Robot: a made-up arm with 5 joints.
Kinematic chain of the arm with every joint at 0, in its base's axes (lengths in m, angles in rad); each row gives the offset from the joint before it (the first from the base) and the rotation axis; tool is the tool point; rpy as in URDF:
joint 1: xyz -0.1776 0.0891 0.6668 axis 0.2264 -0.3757 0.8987
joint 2: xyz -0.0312 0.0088 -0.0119 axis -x
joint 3: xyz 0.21 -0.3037 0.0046 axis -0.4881 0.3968 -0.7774
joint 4: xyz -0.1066 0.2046 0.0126 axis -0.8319 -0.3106 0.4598
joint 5: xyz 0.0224 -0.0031 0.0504 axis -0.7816 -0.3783 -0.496
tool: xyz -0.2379 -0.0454 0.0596 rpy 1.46 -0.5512 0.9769
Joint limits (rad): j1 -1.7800..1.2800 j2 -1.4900..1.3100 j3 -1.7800..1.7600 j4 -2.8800..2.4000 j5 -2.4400..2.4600
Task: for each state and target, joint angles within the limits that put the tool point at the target. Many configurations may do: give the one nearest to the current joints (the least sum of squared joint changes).
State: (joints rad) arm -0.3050 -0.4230 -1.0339 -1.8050 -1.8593
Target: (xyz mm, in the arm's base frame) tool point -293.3 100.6 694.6
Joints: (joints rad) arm 0.1258 -0.6563 -0.2920 -2.3824 -2.4400
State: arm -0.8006 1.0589 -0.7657 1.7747 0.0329
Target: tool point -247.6 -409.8 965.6
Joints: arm -0.2490 0.7831 -1.7139 1.7789 -0.1241
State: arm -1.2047 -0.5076 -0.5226 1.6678 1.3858
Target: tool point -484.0 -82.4 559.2
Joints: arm -1.1115 -0.3878 -0.6840 1.8279 1.3545
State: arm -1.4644 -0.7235 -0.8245 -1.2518 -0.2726
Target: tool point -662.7 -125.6 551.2
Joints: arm -0.9886 -0.4281 -1.2801 -1.2359 -0.2354
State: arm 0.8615 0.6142 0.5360 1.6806 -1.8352
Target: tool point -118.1 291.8 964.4
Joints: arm 1.2383 0.7445 0.8921 1.6932 -2.0085
